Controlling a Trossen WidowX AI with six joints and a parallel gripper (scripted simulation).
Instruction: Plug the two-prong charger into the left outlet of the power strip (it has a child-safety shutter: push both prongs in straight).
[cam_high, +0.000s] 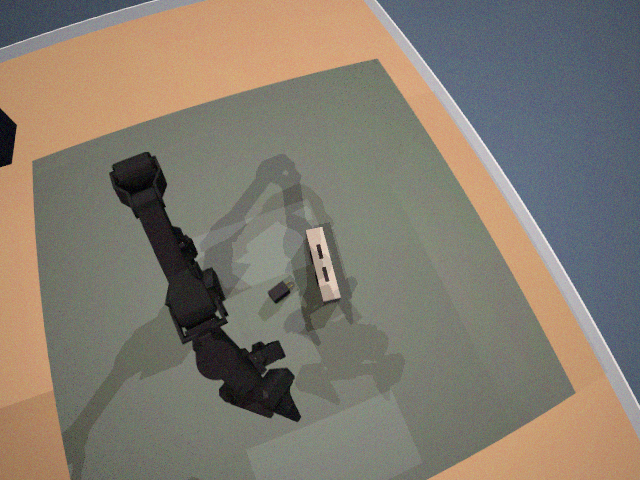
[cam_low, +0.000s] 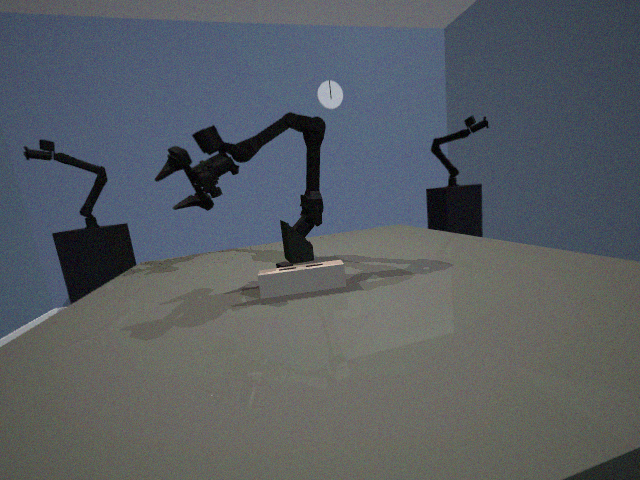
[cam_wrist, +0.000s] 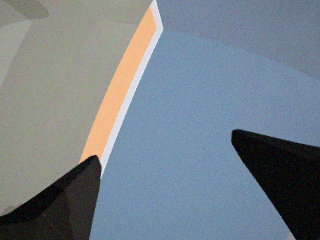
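Right now the charger is 300 mm to the left of my gripper tip, 240 mm below it and 60 mm ahead of it.
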